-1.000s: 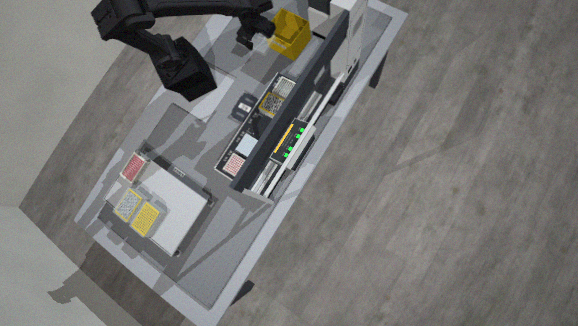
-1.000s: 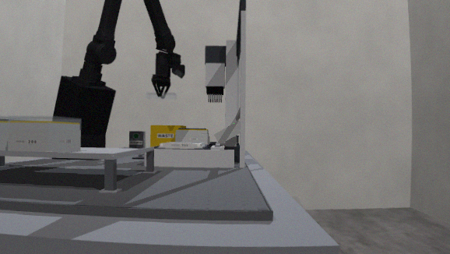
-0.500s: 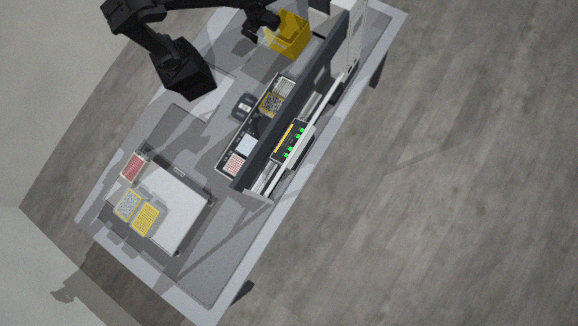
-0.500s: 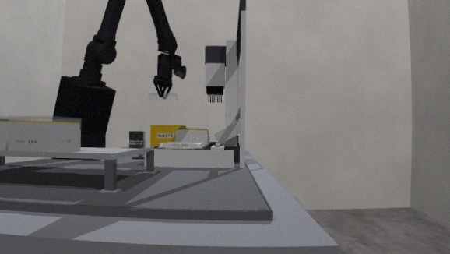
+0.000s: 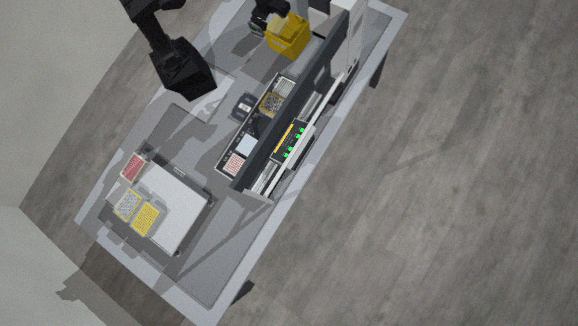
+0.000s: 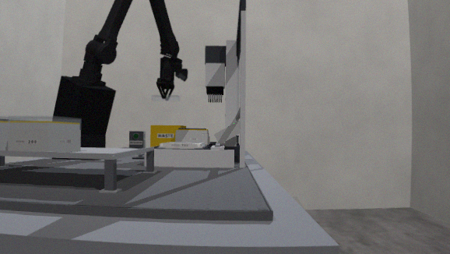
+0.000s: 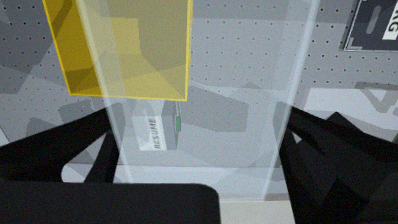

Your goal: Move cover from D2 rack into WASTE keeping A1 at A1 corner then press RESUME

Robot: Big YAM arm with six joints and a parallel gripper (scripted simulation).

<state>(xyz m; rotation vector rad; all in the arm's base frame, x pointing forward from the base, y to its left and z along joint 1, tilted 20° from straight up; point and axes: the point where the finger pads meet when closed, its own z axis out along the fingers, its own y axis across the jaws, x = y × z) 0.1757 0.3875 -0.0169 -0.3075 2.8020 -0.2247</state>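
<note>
Now: hand 230 mm above the yellow waste bin, 80 mm to the right of it and 10 mm past it. From my hand the other things lie so: pipetting head: 230 mm ahead, 120 mm above, 90 mm to the left; then clear cover: right at my hand; then resume box: 200 mm below, 160 mm behind, 30 mm to the left.
</note>
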